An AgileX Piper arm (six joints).
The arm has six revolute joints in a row. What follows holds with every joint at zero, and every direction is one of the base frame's. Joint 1 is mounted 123 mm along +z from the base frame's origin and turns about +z. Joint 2 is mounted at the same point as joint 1 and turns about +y. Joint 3 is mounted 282.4 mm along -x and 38.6 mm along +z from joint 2 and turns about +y. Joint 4 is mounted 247.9 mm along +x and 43.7 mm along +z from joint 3 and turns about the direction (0.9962, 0, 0.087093). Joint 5 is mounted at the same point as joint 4 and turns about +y. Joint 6 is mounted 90.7 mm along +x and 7.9 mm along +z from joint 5 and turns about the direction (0.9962, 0, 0.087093). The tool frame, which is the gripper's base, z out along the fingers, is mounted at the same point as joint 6; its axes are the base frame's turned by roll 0, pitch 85.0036 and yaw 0 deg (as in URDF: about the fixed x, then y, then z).
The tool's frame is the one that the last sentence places.
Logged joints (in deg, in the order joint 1, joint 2, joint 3, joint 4, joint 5, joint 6), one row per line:
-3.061 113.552 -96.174 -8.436 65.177 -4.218
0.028 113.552 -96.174 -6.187 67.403 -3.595
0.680 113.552 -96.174 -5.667 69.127 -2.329
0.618 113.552 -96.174 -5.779 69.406 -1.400
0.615 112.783 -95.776 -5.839 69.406 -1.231
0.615 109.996 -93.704 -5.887 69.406 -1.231
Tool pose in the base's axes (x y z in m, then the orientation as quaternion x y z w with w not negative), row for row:
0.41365 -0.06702 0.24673 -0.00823 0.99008 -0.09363 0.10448
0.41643 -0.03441 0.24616 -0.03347 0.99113 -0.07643 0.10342
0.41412 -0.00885 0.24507 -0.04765 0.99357 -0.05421 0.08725
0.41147 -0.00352 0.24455 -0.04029 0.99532 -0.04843 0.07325
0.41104 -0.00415 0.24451 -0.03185 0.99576 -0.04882 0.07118
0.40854 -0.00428 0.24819 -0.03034 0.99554 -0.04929 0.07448
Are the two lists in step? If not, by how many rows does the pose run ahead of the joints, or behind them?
The pose runs 1 row behind the joints: the pose in row i belongs to the joints in row i - 1.
